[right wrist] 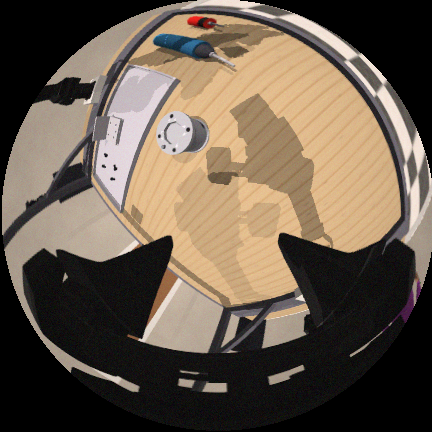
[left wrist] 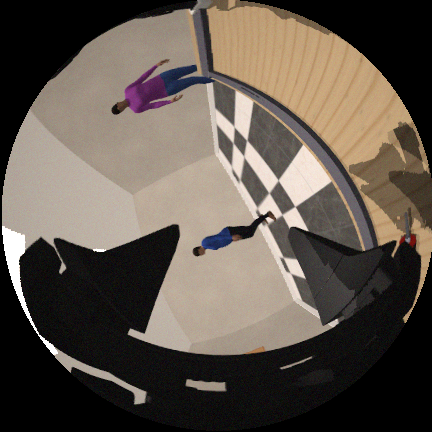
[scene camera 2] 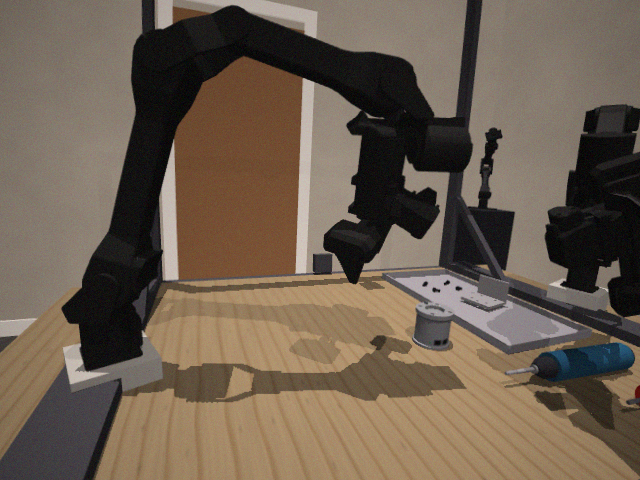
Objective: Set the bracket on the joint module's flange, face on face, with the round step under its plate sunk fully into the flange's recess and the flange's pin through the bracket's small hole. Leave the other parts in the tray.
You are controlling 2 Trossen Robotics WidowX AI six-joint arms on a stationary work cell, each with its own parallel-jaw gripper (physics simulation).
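Pixels of known places: left gripper, between the fingertips: [left wrist: 235, 231]; right gripper, between the fingertips: [right wrist: 226, 239] [scene camera 2: 364, 266]; left arm's base, origin of its link: [right wrist: 89, 90] [scene camera 2: 579, 287]; right arm's base, origin of its link: [scene camera 2: 111, 352].
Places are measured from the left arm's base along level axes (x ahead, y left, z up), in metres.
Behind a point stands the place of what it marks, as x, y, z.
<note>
The grey L-shaped bracket [scene camera 2: 492, 291] @(0.165, -0.127, -0.020) [right wrist: 114, 129] @(0.212, -0.129, -0.035) lies in the tray [scene camera 2: 509, 347] @(0.371, 0.005, -0.039) [right wrist: 150, 125] @(0.339, -0.101, -0.048), one plate flat with small holes, the other upright. Its underside is hidden. The grey cylindrical joint module [scene camera 2: 432, 327] @(0.470, -0.080, -0.012) [right wrist: 193, 132] @(0.476, -0.086, 0.005) stands upright on the table beside the tray, its round flange with recess and small holes facing up. Several small black screws [scene camera 2: 446, 283] @(0.145, -0.258, -0.043) [right wrist: 109, 167] @(0.178, -0.255, -0.047) lie in the tray. My right gripper [right wrist: 226, 239] @(0.573, -0.143, 0.088) is open and empty, high above the table, left of the module in the scene view. My left gripper [left wrist: 235, 231] @(0.502, 0.190, 0.153) is open and empty, pointing away from the table.
A blue electric screwdriver [scene camera 2: 589, 361] @(0.354, 0.110, -0.019) [right wrist: 181, 46] @(0.365, 0.072, -0.015) lies on the table near the tray. A red screwdriver [scene camera 2: 637, 395] @(0.358, 0.169, -0.038) [left wrist: 407, 240] [right wrist: 201, 22] lies beyond it. Dark frame posts [scene camera 2: 467, 67] @(-0.024, -0.373, 0.561) and rails border the table. Two people stand in the room in the left wrist view.
</note>
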